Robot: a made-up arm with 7 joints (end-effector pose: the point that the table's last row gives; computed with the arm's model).
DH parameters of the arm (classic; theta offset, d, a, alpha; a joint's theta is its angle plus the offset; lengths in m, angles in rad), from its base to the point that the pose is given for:
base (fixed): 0 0.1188 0 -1.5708
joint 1: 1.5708 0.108 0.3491 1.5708
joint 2: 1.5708 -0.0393 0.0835 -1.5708
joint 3: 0 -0.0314 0.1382 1.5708
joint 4: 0.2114 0 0.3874 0
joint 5: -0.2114 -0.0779 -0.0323 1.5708
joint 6: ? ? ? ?
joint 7: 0 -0.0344 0.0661 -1.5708
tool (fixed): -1.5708 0.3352 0 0
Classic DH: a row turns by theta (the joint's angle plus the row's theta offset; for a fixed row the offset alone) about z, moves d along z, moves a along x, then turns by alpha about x.
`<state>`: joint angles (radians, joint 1 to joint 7).
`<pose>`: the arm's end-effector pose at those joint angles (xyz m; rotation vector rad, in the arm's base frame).
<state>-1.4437 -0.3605 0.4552 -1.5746 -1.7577 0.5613 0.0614</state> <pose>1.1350 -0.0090 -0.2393 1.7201 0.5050 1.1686</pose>
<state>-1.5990 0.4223 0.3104 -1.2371 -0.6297 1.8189 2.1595</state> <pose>0.6791 0.4576 -0.3851 -0.0544 2.4761 -1.1500</pose>
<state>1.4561 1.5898 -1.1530 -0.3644 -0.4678 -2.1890 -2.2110</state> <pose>0.0447 0.1986 -0.0056 0.0063 0.1928 0.6327</pose>
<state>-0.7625 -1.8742 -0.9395 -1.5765 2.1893 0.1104 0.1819</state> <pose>0.1765 -0.0487 -0.3173 -0.8387 -1.7196 -0.7043</pose>
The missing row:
joint 6: 0 -0.0647 -0.0544 -1.5708
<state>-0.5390 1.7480 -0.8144 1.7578 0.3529 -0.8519 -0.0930</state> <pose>-0.1071 0.0200 -0.4280 -2.4225 0.9980 0.8012</pose>
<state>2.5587 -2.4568 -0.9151 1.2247 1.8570 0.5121 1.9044</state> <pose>-0.7297 -0.2007 0.8429 -1.3624 -0.9512 2.6394</pose>
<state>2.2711 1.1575 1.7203 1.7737 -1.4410 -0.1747 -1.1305</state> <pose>-0.0606 -0.4253 0.3914 0.9431 0.4898 0.1461</pose>
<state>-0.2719 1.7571 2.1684 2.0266 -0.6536 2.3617 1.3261</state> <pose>0.4640 -0.4371 -0.2492 1.8127 1.0425 0.3246</pose>
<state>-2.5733 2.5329 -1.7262 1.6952 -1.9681 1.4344 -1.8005</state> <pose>0.3610 0.0384 0.6084 -1.2620 0.4071 0.0789</pose>
